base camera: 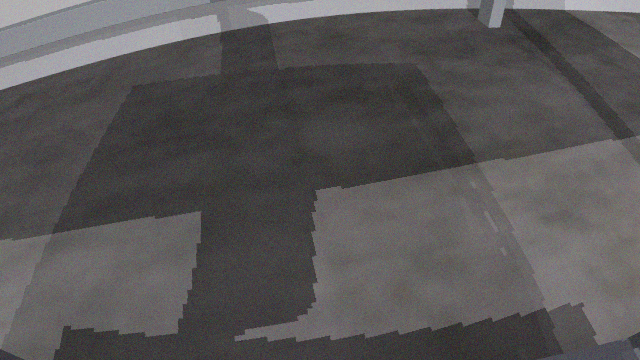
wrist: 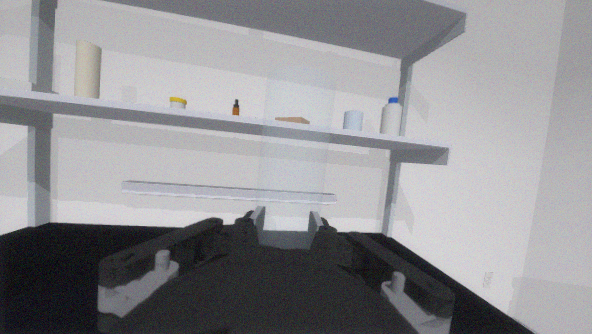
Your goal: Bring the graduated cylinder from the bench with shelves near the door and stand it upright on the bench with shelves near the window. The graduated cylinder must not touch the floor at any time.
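Places are measured from the arm's base along level axes (x ahead, y left, z up), in millimetres.
Pixels of known places: gripper, fingertip midpoint: (wrist: 286, 219).
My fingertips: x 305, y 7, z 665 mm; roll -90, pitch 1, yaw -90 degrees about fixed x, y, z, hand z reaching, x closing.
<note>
Ahead of a thing's pixels: the offset from my fingertips to its top centre. "spot": to the spot under its first point. Level surfaces: height alone.
A pale, see-through graduated cylinder @(42 mm back, 1 mm left, 106 mm up) (wrist: 296, 150) stands upright between the fingertips in the wrist view. My gripper (wrist: 286, 219) is shut on it. The cylinder's upper part overlaps the view of the shelf behind it, and its lower end is hidden behind the gripper. A bench with a black top @(299 mm down) (wrist: 40, 255) and shelves lies beyond and around the gripper. Whether the cylinder's base touches the bench top cannot be seen.
The lower shelf @(139 mm up) (wrist: 200, 118) holds a cream cylinder @(spot: 369 mm ahead, 628 mm left, 254 mm up) (wrist: 87, 70), a yellow-lidded jar @(spot: 447 mm ahead, 403 mm left, 200 mm up) (wrist: 178, 103), a small amber bottle @(spot: 505 mm ahead, 227 mm left, 215 mm up) (wrist: 236, 108), a pale blue cup @(spot: 499 mm ahead, 208 mm right, 208 mm up) (wrist: 353, 121) and a blue-capped bottle @(spot: 545 mm ahead, 372 mm right, 245 mm up) (wrist: 391, 118). A bench leg @(spot: 651 mm ahead, 470 mm right, 1022 mm down) (base camera: 492, 14) stands beyond the floor.
</note>
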